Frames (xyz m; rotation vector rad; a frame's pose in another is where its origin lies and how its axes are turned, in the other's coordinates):
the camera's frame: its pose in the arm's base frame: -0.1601 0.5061 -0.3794 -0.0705 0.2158 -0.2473
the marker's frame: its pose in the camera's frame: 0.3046 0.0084 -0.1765 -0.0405 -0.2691 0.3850
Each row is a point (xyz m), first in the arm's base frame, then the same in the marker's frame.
Working: the arm's base frame: its pose in the marker's frame: -0.1382 -0.4725 0.5730 0.0998 0.0357 -0.1506

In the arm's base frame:
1: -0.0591 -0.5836 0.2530
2: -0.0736 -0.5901 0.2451
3: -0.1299 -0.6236 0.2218
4: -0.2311 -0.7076 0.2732
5: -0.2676 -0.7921 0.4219
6: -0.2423 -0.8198 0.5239
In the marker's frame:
1: -0.2780 -1.0637 0.7708
2: -0.2935 -1.0671 0.7629
3: -0.3549 -1.0893 0.7390
4: -0.4662 -1.1622 0.7863
5: -0.5109 -1.2551 0.9276
6: -0.4872 -1.2965 1.0253

